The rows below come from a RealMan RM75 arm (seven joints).
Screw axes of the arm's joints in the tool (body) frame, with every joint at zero. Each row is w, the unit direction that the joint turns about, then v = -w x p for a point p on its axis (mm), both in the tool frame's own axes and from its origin. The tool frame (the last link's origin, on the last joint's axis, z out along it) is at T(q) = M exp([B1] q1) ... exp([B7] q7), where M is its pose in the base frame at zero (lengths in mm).
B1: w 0 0 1 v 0.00 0.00 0.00
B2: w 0 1 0 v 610.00 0.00 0.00
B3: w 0 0 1 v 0.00 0.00 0.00
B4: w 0 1 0 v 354.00 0.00 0.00
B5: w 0 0 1 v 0.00 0.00 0.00
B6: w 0 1 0 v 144.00 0.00 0.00
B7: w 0 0 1 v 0.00 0.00 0.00
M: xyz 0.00 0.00 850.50 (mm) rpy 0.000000 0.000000 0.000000 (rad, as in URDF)
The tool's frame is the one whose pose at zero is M.
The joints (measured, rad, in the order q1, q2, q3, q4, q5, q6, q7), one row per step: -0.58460, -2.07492, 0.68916, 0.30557, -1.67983, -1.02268, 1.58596; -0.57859, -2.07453, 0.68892, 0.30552, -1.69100, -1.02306, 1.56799; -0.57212, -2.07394, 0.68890, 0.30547, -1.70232, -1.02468, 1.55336; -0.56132, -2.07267, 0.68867, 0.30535, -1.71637, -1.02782, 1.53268; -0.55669, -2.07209, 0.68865, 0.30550, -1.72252, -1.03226, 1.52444; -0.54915, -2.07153, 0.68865, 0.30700, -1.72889, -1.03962, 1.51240
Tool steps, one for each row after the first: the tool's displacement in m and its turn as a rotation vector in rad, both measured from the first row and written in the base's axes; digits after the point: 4 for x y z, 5 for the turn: -0.0021, -0.0011, 0.0014, 0.00356, -0.02220, 0.01821; -0.0043, -0.0023, 0.0028, 0.00787, -0.04218, 0.03385; -0.0080, -0.0047, 0.0049, 0.01304, -0.06930, 0.05629; -0.0091, -0.0058, 0.0058, 0.01506, -0.08184, 0.06273; -0.0108, -0.0077, 0.0071, 0.01679, -0.09839, 0.07072
